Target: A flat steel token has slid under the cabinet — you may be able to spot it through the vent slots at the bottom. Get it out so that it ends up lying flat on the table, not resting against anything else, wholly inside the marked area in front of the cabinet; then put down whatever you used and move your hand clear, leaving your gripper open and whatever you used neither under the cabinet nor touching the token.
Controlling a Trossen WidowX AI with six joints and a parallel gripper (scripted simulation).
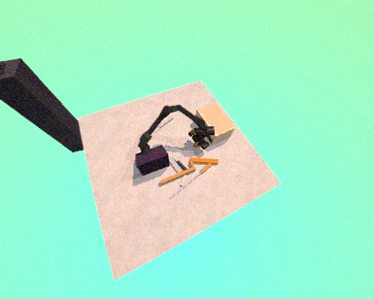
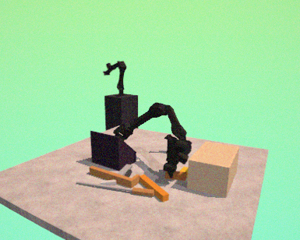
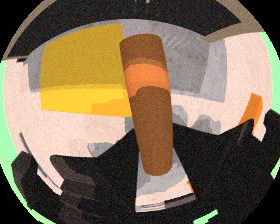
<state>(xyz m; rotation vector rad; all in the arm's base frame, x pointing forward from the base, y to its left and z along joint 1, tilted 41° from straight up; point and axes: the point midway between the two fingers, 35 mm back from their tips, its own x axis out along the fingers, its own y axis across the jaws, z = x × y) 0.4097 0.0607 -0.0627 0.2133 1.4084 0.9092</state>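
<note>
Right now the dark-handled tool is 20 cm behind my gripper tip and 12 cm to the right of it. The rest, counted from my gripper tip: orange bar 16 cm to the right, 1 cm above.
</note>
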